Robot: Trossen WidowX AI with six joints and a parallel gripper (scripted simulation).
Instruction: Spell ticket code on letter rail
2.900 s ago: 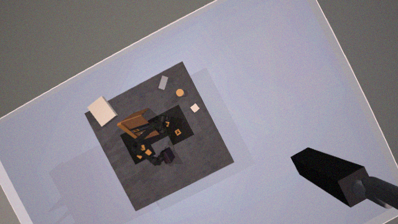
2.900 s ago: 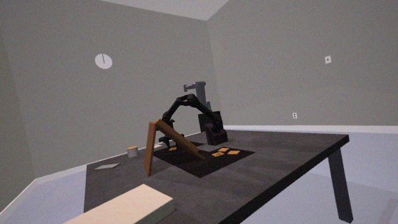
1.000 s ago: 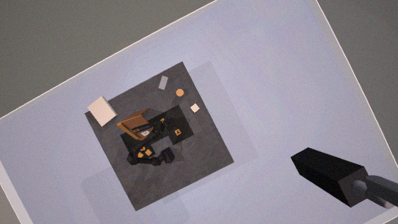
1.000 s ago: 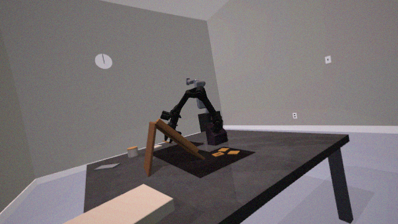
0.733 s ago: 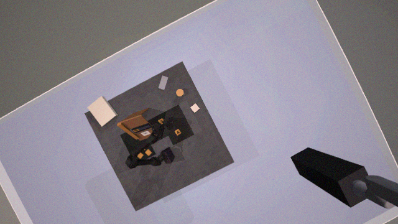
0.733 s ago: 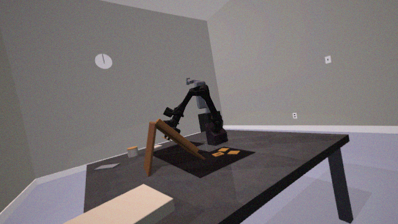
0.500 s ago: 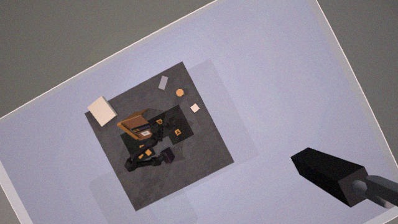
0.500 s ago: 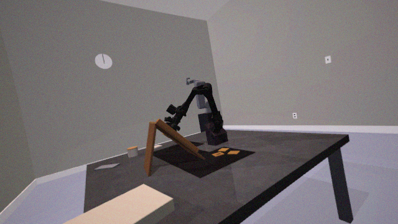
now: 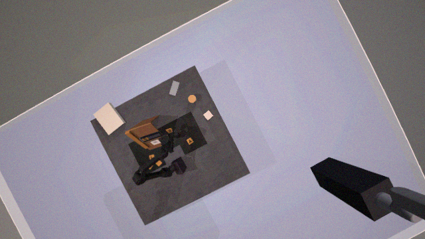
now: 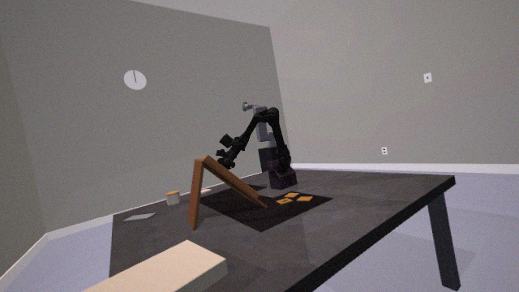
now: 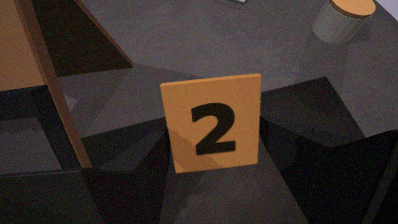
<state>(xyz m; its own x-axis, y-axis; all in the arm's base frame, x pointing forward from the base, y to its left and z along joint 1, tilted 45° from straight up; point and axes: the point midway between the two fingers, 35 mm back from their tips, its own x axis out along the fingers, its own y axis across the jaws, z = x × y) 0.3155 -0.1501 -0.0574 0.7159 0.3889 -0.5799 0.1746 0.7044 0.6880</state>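
Right now the white ticket is 210 mm to the left of my gripper tip, 80 mm below it and 30 mm behind it. From my gripper tip the other things lie so: letter tile (right at my gripper tip); then black mat (150 mm to the left, 150 mm below, 140 mm behind); then small white square (390 mm to the right, 150 mm below, 40 mm behind).
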